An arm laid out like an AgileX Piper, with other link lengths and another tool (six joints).
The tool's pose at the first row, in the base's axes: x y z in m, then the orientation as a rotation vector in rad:
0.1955 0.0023 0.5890 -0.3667 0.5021 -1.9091
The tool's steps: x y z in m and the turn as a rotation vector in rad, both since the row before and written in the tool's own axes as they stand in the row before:
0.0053 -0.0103 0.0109 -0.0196 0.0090 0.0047
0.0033 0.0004 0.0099 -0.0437 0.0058 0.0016
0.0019 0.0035 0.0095 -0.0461 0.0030 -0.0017
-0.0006 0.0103 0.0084 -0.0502 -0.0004 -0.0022
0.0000 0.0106 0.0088 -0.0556 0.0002 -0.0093
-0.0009 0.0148 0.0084 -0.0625 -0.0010 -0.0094
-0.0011 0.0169 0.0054 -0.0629 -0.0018 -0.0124
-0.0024 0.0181 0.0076 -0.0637 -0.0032 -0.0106
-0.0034 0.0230 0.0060 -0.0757 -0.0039 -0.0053
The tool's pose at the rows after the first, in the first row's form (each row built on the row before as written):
0.1905 -0.0011 0.6037 -0.3695 0.5275 -1.9032
0.1944 -0.0061 0.6120 -0.3920 0.5738 -1.8941
0.2013 -0.0109 0.6179 -0.4197 0.6202 -1.8860
0.2138 -0.0154 0.6185 -0.4533 0.6682 -1.8755
0.2265 -0.0207 0.6186 -0.4928 0.7209 -1.8694
0.2421 -0.0264 0.6148 -0.5378 0.7794 -1.8597
0.2568 -0.0317 0.6063 -0.5852 0.8373 -1.8508
0.2737 -0.0367 0.5973 -0.6335 0.8953 -1.8378
0.2918 -0.0416 0.5823 -0.6868 0.9651 -1.8136

